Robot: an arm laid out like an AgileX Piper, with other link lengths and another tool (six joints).
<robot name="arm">
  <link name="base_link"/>
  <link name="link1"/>
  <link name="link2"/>
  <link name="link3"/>
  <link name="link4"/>
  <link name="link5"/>
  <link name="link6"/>
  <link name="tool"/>
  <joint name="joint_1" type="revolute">
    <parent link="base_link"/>
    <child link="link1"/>
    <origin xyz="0 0 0.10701" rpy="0 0 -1.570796"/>
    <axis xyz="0 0 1"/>
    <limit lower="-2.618" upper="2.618"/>
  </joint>
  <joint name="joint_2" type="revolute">
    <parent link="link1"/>
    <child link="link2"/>
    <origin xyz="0 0 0" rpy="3.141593 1.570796 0"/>
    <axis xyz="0 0 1"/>
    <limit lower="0" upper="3.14"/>
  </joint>
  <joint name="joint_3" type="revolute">
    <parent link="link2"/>
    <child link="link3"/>
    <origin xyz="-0.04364 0.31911 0" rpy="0 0 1.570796"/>
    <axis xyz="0 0 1"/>
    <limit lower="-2.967" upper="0"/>
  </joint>
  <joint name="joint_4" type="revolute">
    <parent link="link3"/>
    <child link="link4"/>
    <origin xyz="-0.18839 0.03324 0" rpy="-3.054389 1.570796 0"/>
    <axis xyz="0 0 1"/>
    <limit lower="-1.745" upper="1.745"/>
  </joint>
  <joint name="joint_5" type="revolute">
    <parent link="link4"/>
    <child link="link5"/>
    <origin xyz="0 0 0" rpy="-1.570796 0 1.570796"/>
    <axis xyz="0 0 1"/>
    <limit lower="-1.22" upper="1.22"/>
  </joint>
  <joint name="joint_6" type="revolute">
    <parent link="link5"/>
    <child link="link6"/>
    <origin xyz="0 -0.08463 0" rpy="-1.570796 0 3.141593"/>
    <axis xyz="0 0 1"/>
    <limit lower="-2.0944" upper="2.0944"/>
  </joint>
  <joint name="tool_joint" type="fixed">
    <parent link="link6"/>
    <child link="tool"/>
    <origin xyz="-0.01 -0.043 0.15" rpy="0.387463 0 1.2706"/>
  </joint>
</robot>
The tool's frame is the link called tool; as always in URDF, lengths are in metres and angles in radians.
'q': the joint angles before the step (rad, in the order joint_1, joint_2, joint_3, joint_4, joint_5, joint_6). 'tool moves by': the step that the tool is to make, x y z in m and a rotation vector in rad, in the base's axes. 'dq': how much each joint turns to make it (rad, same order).
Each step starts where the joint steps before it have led.
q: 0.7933, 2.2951, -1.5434, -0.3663, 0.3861, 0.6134
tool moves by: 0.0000, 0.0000, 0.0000, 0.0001, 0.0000, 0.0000
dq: 0.0000, 0.0000, 0.0001, 0.0001, -0.0002, 0.0000
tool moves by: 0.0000, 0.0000, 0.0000, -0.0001, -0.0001, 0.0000
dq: 0.0001, 0.0000, 0.0000, -0.0004, 0.0001, 0.0003
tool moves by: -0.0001, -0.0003, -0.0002, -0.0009, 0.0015, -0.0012
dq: -0.0002, 0.0001, -0.0003, 0.0014, 0.0020, -0.0005
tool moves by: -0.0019, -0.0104, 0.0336, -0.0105, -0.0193, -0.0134
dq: 0.0001, -0.0826, -0.0001, 0.0028, 0.0799, -0.0133
